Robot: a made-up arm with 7 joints. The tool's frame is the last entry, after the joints. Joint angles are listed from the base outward.
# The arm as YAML. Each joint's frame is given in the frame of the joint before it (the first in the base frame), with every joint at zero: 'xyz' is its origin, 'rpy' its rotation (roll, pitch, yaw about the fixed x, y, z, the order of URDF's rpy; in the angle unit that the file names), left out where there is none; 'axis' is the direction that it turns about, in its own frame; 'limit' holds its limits. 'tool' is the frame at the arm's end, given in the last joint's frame.
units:
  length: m
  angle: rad
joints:
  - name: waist
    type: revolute
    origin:
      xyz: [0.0, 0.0, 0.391]
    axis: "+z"
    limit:
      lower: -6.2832
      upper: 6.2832
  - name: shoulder
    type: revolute
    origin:
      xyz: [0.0, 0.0, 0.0]
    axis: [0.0, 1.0, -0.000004]
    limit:
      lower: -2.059
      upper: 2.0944
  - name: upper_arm
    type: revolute
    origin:
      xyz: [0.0, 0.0, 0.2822]
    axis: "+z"
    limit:
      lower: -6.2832
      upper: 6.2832
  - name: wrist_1
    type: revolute
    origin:
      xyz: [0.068, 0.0, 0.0]
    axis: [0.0, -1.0, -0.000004]
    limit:
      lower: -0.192
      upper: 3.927
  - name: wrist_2
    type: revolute
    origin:
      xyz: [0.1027, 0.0, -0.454]
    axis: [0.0, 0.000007, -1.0]
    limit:
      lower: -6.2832
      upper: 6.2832
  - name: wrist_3
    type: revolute
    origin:
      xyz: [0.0, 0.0, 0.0]
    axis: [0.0, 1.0, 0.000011]
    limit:
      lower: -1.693
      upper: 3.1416
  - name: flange
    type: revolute
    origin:
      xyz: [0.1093, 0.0, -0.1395]
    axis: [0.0, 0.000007, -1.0]
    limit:
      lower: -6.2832
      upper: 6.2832
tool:
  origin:
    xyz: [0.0, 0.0, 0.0]
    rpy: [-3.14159, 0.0, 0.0]
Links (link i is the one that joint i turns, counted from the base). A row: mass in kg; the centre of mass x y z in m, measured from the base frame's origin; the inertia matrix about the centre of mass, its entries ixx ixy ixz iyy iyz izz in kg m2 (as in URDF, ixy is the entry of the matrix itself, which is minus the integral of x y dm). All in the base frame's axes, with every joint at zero. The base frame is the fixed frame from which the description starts. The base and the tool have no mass.
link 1: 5.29; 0.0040 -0.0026 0.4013; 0.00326 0 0 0.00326 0 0.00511
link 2: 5.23; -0.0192 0.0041 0.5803; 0.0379 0 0 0.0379 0 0.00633
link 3: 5.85; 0.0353 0.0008 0.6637; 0.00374 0 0 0.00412 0 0.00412
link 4: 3.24; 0.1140 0.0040 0.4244; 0.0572 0 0.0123 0.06 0 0.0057
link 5: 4.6; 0.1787 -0.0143 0.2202; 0.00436 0 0 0.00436 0 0.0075
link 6: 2.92; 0.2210 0.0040 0.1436; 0.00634 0 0.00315 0.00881 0 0.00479
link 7: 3.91; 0.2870 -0.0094 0.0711; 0.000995 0 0 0.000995 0 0.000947
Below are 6 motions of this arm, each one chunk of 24 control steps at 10 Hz.
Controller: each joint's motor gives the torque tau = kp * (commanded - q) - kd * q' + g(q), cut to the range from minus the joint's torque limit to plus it. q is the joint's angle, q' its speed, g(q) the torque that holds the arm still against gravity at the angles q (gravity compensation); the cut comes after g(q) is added. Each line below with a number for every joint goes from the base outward.
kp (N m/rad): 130 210 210 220 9.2 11 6.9
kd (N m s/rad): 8.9 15 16 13 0.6 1.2 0.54
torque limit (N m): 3.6 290 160 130 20 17 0.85
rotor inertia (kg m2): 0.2 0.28 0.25 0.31 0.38 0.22 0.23
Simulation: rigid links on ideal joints. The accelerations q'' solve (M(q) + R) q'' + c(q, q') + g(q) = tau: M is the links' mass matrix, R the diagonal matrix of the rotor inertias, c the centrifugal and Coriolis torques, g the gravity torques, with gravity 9.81 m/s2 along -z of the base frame. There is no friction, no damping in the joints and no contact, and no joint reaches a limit. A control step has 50 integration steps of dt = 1/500 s. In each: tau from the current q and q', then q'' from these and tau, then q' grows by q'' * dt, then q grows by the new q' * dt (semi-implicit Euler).
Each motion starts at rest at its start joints. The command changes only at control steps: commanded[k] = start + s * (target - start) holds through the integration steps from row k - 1 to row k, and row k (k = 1, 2, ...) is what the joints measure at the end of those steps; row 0 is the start. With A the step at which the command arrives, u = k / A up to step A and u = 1 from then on. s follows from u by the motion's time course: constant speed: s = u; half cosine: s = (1 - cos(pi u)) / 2; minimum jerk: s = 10 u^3 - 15 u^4 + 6 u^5; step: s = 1 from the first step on.
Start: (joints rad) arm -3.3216 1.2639 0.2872 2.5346 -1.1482 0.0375 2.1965
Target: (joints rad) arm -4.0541 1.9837 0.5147 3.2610 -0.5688 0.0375 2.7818
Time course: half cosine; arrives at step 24
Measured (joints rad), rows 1 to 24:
1: -3.3217 1.2656 0.2883 2.5372 -1.1483 0.0373 2.1969
2: -3.3226 1.2717 0.2920 2.5457 -1.1481 0.0356 2.1989
3: -3.3256 1.2830 0.2983 2.5607 -1.1464 0.0306 2.2044
4: -3.3311 1.2999 0.3055 2.5820 -1.1411 0.0224 2.2151
5: -3.3390 1.3225 0.3136 2.6091 -1.1297 0.0133 2.2321
6: -3.3494 1.3507 0.3229 2.6409 -1.1103 0.0056 2.2557
7: -3.3621 1.3840 0.3334 2.6767 -1.0824 0.0008 2.2855
8: -3.3770 1.4221 0.3450 2.7158 -1.0467 -0.0006 2.3203
9: -3.3942 1.4644 0.3575 2.7576 -1.0051 0.0012 2.3588
10: -3.4140 1.5099 0.3707 2.8013 -0.9599 0.0053 2.3993
11: -3.4365 1.5579 0.3845 2.8464 -0.9138 0.0111 2.4407
12: -3.4621 1.6073 0.3985 2.8921 -0.8692 0.0178 2.4818
13: -3.4911 1.6571 0.4127 2.9378 -0.8276 0.0248 2.5221
14: -3.5240 1.7062 0.4267 2.9828 -0.7897 0.0318 2.5611
15: -3.5610 1.7538 0.4404 3.0263 -0.7556 0.0385 2.5985
16: -3.6026 1.7987 0.4535 3.0678 -0.7248 0.0447 2.6341
17: -3.6492 1.8403 0.4658 3.1064 -0.6966 0.0501 2.6677
18: -3.7012 1.8776 0.4770 3.1417 -0.6702 0.0548 2.6986
19: -3.7590 1.9102 0.4870 3.1729 -0.6455 0.0585 2.7265
20: -3.8230 1.9373 0.4955 3.1995 -0.6224 0.0612 2.7507
21: -3.8936 1.9587 0.5024 3.2210 -0.6018 0.0629 2.7706
22: -3.9708 1.9741 0.5076 3.2370 -0.5843 0.0639 2.7857
23: -4.0511 1.9848 0.5132 3.2509 -0.5692 0.0659 2.7953
24: -4.1296 1.9897 0.5167 3.2602 -0.5525 0.0685 2.7985

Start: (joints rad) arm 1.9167 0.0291 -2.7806 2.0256 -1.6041 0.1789 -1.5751
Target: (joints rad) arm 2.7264 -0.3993 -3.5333 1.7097 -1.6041 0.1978 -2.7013
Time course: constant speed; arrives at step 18
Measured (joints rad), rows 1 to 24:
1: 1.9508 0.0272 -2.8125 2.0228 -1.6013 0.1790 -1.5834
2: 1.9961 0.0198 -2.8524 2.0152 -1.5921 0.1795 -1.6120
3: 2.0435 0.0048 -2.8926 2.0022 -1.5767 0.1787 -1.6652
4: 2.0906 -0.0183 -2.9329 1.9843 -1.5587 0.1759 -1.7400
5: 2.1361 -0.0485 -2.9742 1.9625 -1.5428 0.1722 -1.8289
6: 2.1797 -0.0839 -3.0168 1.9380 -1.5342 0.1708 -1.9223
7: 2.2217 -0.1217 -3.0603 1.9122 -1.5364 0.1743 -2.0114
8: 2.2627 -0.1595 -3.1044 1.8863 -1.5505 0.1835 -2.0906
9: 2.3035 -0.1950 -3.1484 1.8615 -1.5748 0.1970 -2.1579
10: 2.3446 -0.2270 -3.1921 1.8387 -1.6051 0.2112 -2.2149
11: 2.3865 -0.2546 -3.2352 1.8184 -1.6357 0.2226 -2.2653
12: 2.4297 -0.2780 -3.2776 1.8008 -1.6605 0.2287 -2.3137
13: 2.4743 -0.2976 -3.3193 1.7855 -1.6747 0.2292 -2.3642
14: 2.5206 -0.3148 -3.3605 1.7718 -1.6759 0.2252 -2.4195
15: 2.5685 -0.3310 -3.4012 1.7591 -1.6641 0.2187 -2.4804
16: 2.6175 -0.3475 -3.4415 1.7462 -1.6419 0.2115 -2.5461
17: 2.6671 -0.3656 -3.4816 1.7326 -1.6140 0.2047 -2.6147
18: 2.7167 -0.3860 -3.5216 1.7177 -1.5860 0.1987 -2.6839
19: 2.7369 -0.4053 -3.5264 1.7056 -1.5661 0.1946 -2.7431
20: 2.7459 -0.4208 -3.5220 1.6974 -1.5604 0.1872 -2.7784
21: 2.7510 -0.4298 -3.5186 1.6924 -1.5700 0.1772 -2.7852
22: 2.7528 -0.4318 -3.5174 1.6914 -1.5917 0.1669 -2.7676
23: 2.7516 -0.4276 -3.5182 1.6940 -1.6189 0.1593 -2.7352
24: 2.7479 -0.4190 -3.5207 1.6994 -1.6435 0.1566 -2.6997

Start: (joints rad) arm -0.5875 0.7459 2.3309 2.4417 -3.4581 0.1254 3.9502
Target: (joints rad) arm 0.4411 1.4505 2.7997 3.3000 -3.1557 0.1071 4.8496
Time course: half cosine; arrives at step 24
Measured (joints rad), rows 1 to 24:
1: -0.5839 0.7467 2.3328 2.4441 -3.4582 0.1246 3.9507
2: -0.5716 0.7501 2.3390 2.4524 -3.4576 0.1223 3.9537
3: -0.5494 0.7573 2.3499 2.4672 -3.4542 0.1186 3.9618
4: -0.5187 0.7694 2.3647 2.4885 -3.4458 0.1140 3.9781
5: -0.4809 0.7869 2.3828 2.5162 -3.4309 0.1089 4.0043
6: -0.4376 0.8101 2.4038 2.5504 -3.4092 0.1037 4.0413
7: -0.3903 0.8391 2.4274 2.5910 -3.3816 0.0992 4.0881
8: -0.3405 0.8738 2.4531 2.6374 -3.3499 0.0966 4.1428
9: -0.2893 0.9139 2.4803 2.6888 -3.3165 0.0971 4.2030
10: -0.2376 0.9587 2.5084 2.7440 -3.2839 0.1014 4.2660
11: -0.1862 1.0079 2.5369 2.8016 -3.2546 0.1095 4.3297
12: -0.1362 1.0606 2.5650 2.8602 -3.2309 0.1206 4.3925
13: -0.0880 1.1158 2.5929 2.9193 -3.2145 0.1334 4.4533
14: -0.0419 1.1717 2.6208 2.9782 -3.2059 0.1467 4.5116
15: 0.0022 1.2269 2.6485 3.0362 -3.2038 0.1602 4.5672
16: 0.0450 1.2800 2.6753 3.0918 -3.2057 0.1736 4.6198
17: 0.0870 1.3296 2.7007 3.1440 -3.2086 0.1867 4.6693
18: 0.1290 1.3745 2.7242 3.1915 -3.2097 0.1988 4.7152
19: 0.1718 1.4136 2.7452 3.2333 -3.2069 0.2091 4.7567
20: 0.2160 1.4460 2.7632 3.2684 -3.1995 0.2171 4.7930
21: 0.2622 1.4711 2.7779 3.2961 -3.1877 0.2224 4.8233
22: 0.3106 1.4887 2.7889 3.3159 -3.1730 0.2248 4.8466
23: 0.3615 1.4988 2.7961 3.3275 -3.1577 0.2243 4.8625
24: 0.4143 1.5017 2.7997 3.3302 -3.1445 0.2212 4.8701

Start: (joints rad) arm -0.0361 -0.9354 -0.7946 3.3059 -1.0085 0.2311 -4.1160
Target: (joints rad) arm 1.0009 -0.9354 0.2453 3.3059 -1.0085 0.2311 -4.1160
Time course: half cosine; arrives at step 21
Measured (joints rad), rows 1 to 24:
1: -0.0355 -0.9347 -0.7906 3.3066 -1.0088 0.2301 -4.1160
2: -0.0323 -0.9326 -0.7774 3.3090 -1.0100 0.2251 -4.1159
3: -0.0257 -0.9303 -0.7532 3.3109 -1.0120 0.2146 -4.1158
4: -0.0158 -0.9290 -0.7178 3.3108 -1.0146 0.2016 -4.1157
5: -0.0028 -0.9285 -0.6724 3.3099 -1.0173 0.1911 -4.1155
6: 0.0136 -0.9286 -0.6180 3.3093 -1.0197 0.1857 -4.1153
7: 0.0333 -0.9295 -0.5560 3.3091 -1.0213 0.1856 -4.1151
8: 0.0564 -0.9313 -0.4876 3.3093 -1.0216 0.1893 -4.1150
9: 0.0831 -0.9339 -0.4145 3.3099 -1.0205 0.1948 -4.1151
10: 0.1137 -0.9371 -0.3383 3.3107 -1.0179 0.2000 -4.1154
11: 0.1484 -0.9405 -0.2608 3.3117 -1.0142 0.2033 -4.1158
12: 0.1876 -0.9437 -0.1837 3.3125 -1.0099 0.2043 -4.1163
13: 0.2315 -0.9464 -0.1087 3.3132 -1.0058 0.2031 -4.1167
14: 0.2807 -0.9485 -0.0376 3.3134 -1.0026 0.2007 -4.1171
15: 0.3353 -0.9499 0.0281 3.3132 -1.0008 0.1982 -4.1172
16: 0.3957 -0.9505 0.0870 3.3125 -1.0007 0.1967 -4.1172
17: 0.4624 -0.9505 0.1378 3.3114 -1.0023 0.1968 -4.1169
18: 0.5356 -0.9500 0.1793 3.3101 -1.0051 0.1988 -4.1165
19: 0.6154 -0.9492 0.2106 3.3087 -1.0088 0.2024 -4.1161
20: 0.7021 -0.9484 0.2311 3.3074 -1.0126 0.2069 -4.1156
21: 0.7957 -0.9479 0.2402 3.3064 -1.0159 0.2116 -4.1153
22: 0.8955 -0.9479 0.2421 3.3058 -1.0183 0.2155 -4.1150
23: 0.9971 -0.9478 0.2451 3.3076 -1.0188 0.2216 -4.1151
24: 1.0935 -0.9481 0.2476 3.3114 -1.0134 0.2361 -4.1161

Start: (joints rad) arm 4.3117 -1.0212 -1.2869 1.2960 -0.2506 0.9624 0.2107
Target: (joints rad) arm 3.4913 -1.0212 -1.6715 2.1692 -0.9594 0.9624 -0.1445
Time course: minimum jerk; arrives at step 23
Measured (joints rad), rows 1 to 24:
1: 4.3118 -1.0211 -1.2870 1.2962 -0.2506 0.9626 0.2107
2: 4.3120 -1.0204 -1.2877 1.2980 -0.2507 0.9642 0.2103
3: 4.3119 -1.0184 -1.2897 1.3036 -0.2513 0.9689 0.2090
4: 4.3111 -1.0154 -1.2941 1.3160 -0.2536 0.9784 0.2056
5: 4.3128 -1.0131 -1.3030 1.3403 -0.2598 0.9924 0.1990
6: 4.3192 -1.0126 -1.3174 1.3778 -0.2733 1.0057 0.1882
7: 4.3289 -1.0132 -1.3370 1.4256 -0.2976 1.0122 0.1723
8: 4.3403 -1.0139 -1.3611 1.4812 -0.3347 1.0097 0.1508
9: 4.3524 -1.0146 -1.3888 1.5434 -0.3856 1.0001 0.1243
10: 4.3645 -1.0155 -1.4192 1.6109 -0.4491 0.9866 0.0937
11: 4.3751 -1.0167 -1.4512 1.6819 -0.5225 0.9726 0.0604
12: 4.3824 -1.0180 -1.4837 1.7540 -0.6016 0.9605 0.0261
13: 4.3846 -1.0193 -1.5157 1.8248 -0.6813 0.9520 -0.0077
14: 4.3803 -1.0206 -1.5464 1.8923 -0.7568 0.9477 -0.0395
15: 4.3682 -1.0218 -1.5749 1.9546 -0.8240 0.9472 -0.0682
16: 4.3471 -1.0229 -1.6004 2.0102 -0.8799 0.9493 -0.0932
17: 4.3161 -1.0239 -1.6223 2.0576 -0.9230 0.9525 -0.1140
18: 4.2746 -1.0246 -1.6402 2.0960 -0.9534 0.9554 -0.1305
19: 4.2223 -1.0252 -1.6538 2.1250 -0.9720 0.9572 -0.1427
20: 4.1592 -1.0255 -1.6632 2.1448 -0.9805 0.9575 -0.1509
21: 4.0859 -1.0257 -1.6688 2.1562 -0.9811 0.9566 -0.1554
22: 4.0036 -1.0259 -1.6715 2.1610 -0.9759 0.9549 -0.1565
23: 3.9141 -1.0263 -1.6723 2.1616 -0.9670 0.9532 -0.1550
24: 3.8194 -1.0269 -1.6727 2.1611 -0.9569 0.9524 -0.1519

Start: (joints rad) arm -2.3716 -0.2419 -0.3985 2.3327 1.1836 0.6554 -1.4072
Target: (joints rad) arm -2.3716 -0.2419 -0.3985 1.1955 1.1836 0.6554 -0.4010
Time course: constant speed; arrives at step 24
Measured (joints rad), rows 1 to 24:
1: -2.3701 -0.2554 -0.3933 2.3078 1.1831 0.6542 -1.4023
2: -2.3716 -0.2712 -0.3927 2.2666 1.1823 0.6537 -1.3844
3: -2.3768 -0.2796 -0.3971 2.2204 1.1812 0.6491 -1.3500
4: -2.3817 -0.2798 -0.4025 2.1707 1.1798 0.6368 -1.3003
5: -2.3841 -0.2735 -0.4061 2.1182 1.1783 0.6199 -1.2400
6: -2.3837 -0.2629 -0.4073 2.0640 1.1773 0.6056 -1.1759
7: -2.3811 -0.2504 -0.4066 2.0093 1.1774 0.6005 -1.1141
8: -2.3772 -0.2383 -0.4045 1.9550 1.1789 0.6075 -1.0591
9: -2.3726 -0.2285 -0.4016 1.9022 1.1816 0.6253 -1.0127
10: -2.3678 -0.2221 -0.3982 1.8514 1.1850 0.6492 -0.9741
11: -2.3636 -0.2195 -0.3950 1.8028 1.1881 0.6734 -0.9408
12: -2.3602 -0.2205 -0.3922 1.7564 1.1901 0.6927 -0.9095
13: -2.3583 -0.2243 -0.3904 1.7118 1.1907 0.7040 -0.8771
14: -2.3582 -0.2300 -0.3897 1.6682 1.1899 0.7061 -0.8417
15: -2.3599 -0.2362 -0.3903 1.6249 1.1881 0.7000 -0.8023
16: -2.3632 -0.2419 -0.3922 1.5811 1.1857 0.6876 -0.7593
17: -2.3677 -0.2461 -0.3950 1.5362 1.1833 0.6716 -0.7139
18: -2.3725 -0.2485 -0.3983 1.4900 1.1811 0.6549 -0.6675
19: -2.3769 -0.2488 -0.4015 1.4425 1.1795 0.6398 -0.6216
20: -2.3804 -0.2475 -0.4042 1.3940 1.1786 0.6284 -0.5769
21: -2.3823 -0.2451 -0.4058 1.3448 1.1786 0.6220 -0.5340
22: -2.3825 -0.2423 -0.4062 1.2954 1.1793 0.6208 -0.4926
23: -2.3811 -0.2397 -0.4055 1.2462 1.1807 0.6246 -0.4521
24: -2.3783 -0.2378 -0.4038 1.1976 1.1825 0.6322 -0.4120

